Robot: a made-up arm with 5 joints.
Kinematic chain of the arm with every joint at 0, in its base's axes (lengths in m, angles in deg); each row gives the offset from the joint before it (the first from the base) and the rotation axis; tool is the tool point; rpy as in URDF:
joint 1: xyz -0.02 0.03 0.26 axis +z
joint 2: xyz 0 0.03 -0.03 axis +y
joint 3: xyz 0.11 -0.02 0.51 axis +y
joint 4: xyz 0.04 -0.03 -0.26 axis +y
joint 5: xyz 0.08 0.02 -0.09 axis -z
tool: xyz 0.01 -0.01 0 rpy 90 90 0
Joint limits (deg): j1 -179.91..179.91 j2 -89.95..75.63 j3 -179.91..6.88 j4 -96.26..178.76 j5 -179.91..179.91
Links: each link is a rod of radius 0.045 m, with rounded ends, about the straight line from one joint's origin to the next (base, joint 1, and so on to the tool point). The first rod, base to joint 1, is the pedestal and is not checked.
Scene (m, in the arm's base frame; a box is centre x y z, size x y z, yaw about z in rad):
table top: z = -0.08
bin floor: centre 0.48 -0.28 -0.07 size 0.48 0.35 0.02 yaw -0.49
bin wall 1: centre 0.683 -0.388 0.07 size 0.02 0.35 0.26 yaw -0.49
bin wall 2: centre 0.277 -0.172 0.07 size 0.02 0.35 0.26 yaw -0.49
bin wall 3: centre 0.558 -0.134 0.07 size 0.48 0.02 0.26 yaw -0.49
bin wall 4: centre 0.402 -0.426 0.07 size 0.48 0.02 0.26 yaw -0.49
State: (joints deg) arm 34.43 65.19 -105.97 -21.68 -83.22
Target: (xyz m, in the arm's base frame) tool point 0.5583 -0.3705 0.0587
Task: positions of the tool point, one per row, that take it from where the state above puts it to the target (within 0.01 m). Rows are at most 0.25 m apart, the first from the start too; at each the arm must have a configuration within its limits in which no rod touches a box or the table.
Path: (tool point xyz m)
1: 0.7325 0.3211 0.2587
2: 0.7506 0.1283 0.3034
3: 0.7306 -0.0586 0.3160
4: 0.6641 -0.2287 0.3275
5: 0.5583 -0.3706 0.3380
6: 0.5696 -0.3784 0.1989
7: 0.5583 -0.3705 0.0587

